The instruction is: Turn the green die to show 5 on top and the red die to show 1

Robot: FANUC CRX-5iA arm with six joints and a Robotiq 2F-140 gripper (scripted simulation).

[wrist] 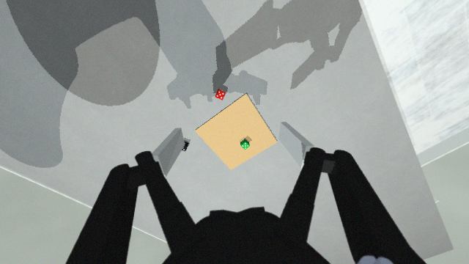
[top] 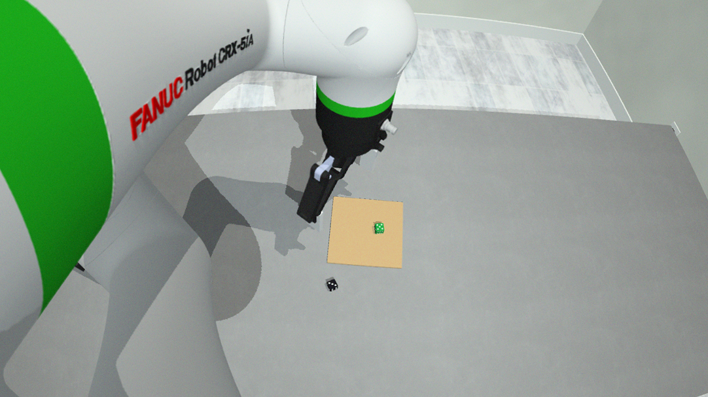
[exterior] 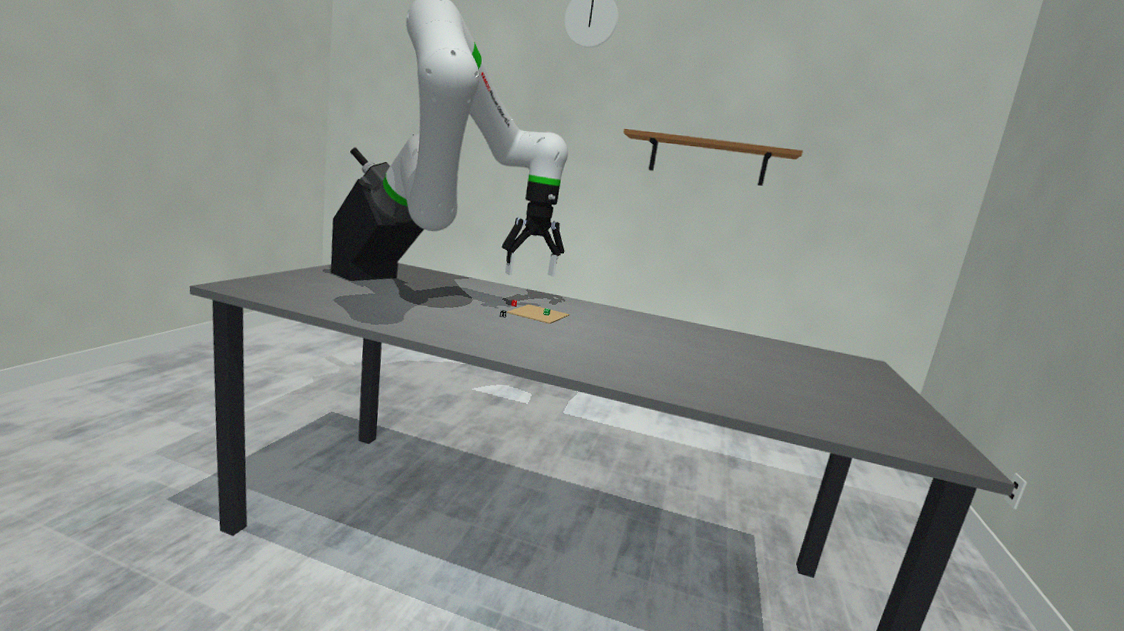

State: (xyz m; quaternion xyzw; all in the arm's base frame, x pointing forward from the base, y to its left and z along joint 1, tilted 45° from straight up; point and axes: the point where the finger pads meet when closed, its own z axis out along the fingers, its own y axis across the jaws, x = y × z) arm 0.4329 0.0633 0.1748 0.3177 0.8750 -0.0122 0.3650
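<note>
The red die lies 11 cm below my hand, 4 cm behind it and 2 cm to the left of it. Also, from my hand: green die: 10 cm below, 7 cm ahead, 3 cm to the right; tan mat: 11 cm below, 5 cm ahead, 3 cm to the right; black die: 13 cm to the right, 11 cm below, 4 cm behind.
</note>
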